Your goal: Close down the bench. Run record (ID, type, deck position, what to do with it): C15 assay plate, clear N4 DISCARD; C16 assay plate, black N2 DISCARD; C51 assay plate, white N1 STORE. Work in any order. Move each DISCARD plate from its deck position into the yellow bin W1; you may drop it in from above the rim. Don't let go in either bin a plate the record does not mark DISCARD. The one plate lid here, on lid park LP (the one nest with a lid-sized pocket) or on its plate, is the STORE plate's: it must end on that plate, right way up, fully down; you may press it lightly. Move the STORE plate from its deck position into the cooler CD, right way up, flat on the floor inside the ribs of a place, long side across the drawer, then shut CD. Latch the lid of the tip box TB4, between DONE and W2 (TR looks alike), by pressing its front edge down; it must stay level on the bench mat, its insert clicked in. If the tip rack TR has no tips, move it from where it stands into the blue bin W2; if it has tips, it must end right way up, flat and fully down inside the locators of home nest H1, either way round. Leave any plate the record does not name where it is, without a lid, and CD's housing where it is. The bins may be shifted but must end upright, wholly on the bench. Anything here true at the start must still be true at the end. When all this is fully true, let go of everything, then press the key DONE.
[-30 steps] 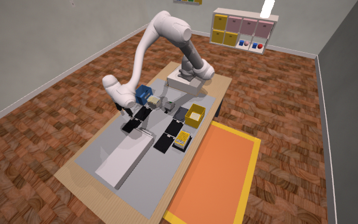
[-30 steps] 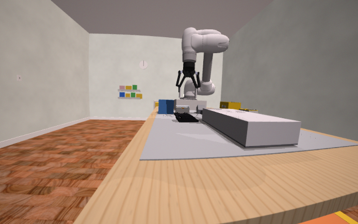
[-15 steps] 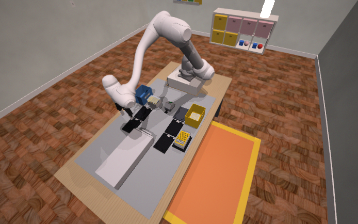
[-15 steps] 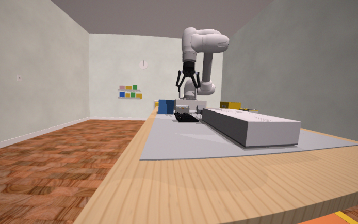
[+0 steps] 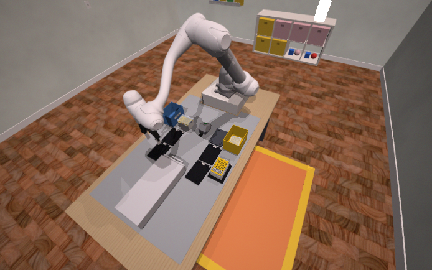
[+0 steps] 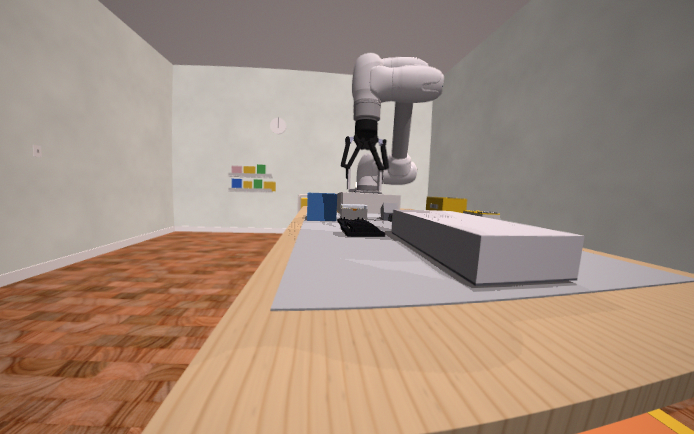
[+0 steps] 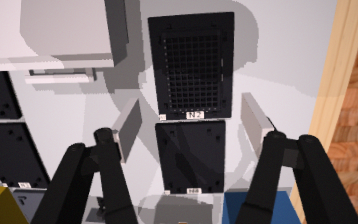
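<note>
Right now my hand is 150 mm above the black assay plate. The rest, counted from my hand: plate lid: 210 mm to the left, 140 mm below, 90 mm ahead; then black nest N4: 170 mm behind, 160 mm below, 30 mm to the right; then white plate: 210 mm to the left, 140 mm below, 90 mm ahead.
</note>
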